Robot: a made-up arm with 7 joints.
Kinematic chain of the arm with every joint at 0, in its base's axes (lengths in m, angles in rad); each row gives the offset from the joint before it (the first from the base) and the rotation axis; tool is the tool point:
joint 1: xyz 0 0 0.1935 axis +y
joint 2: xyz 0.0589 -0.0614 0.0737 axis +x
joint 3: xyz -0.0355 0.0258 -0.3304 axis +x
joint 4: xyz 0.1 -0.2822 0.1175 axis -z
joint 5: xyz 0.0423 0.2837 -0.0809 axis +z
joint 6: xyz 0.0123 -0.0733 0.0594 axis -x
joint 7: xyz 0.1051 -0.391 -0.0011 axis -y
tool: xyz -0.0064 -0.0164 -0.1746
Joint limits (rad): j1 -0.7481..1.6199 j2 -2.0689..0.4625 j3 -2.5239..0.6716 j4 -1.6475..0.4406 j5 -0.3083..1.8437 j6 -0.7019..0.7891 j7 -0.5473..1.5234
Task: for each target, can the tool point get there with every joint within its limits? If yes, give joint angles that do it. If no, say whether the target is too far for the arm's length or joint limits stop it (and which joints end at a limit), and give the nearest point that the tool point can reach.
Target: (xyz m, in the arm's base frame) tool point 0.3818 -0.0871 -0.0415
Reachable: yes | joints 0.3430 0.2667 -1.5578 -0.9026 -0.1034 -0.3283 1.2634
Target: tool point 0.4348 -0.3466 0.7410
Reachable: yes | joints -0.3983 -1.3972 -0.1669 0.1423 0.7759 0.2756 0.1025
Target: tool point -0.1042 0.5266 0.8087
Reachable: no: joint limits stop it (at a limit: joint 1, joint 2, joint 4, joint 5, joint 6, joint 7) | nearest point -0.1154 0.4773 0.7637 | short by 0.068 m
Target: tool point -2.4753 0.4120 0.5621
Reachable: no: too far | nearest point -0.8216 0.1042 0.2433 | short by 1.712 m
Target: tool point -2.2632 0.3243 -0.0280
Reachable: no: too far | nearest point -0.8406 0.0889 0.0279 | short by 1.443 m
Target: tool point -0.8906 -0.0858 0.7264
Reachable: no: joint limits stop it (at a limit: joint 3, joint 4, joint 5, joint 6, joint 7) | nearest point -0.7084 -0.0812 0.6174 | short by 0.212 m
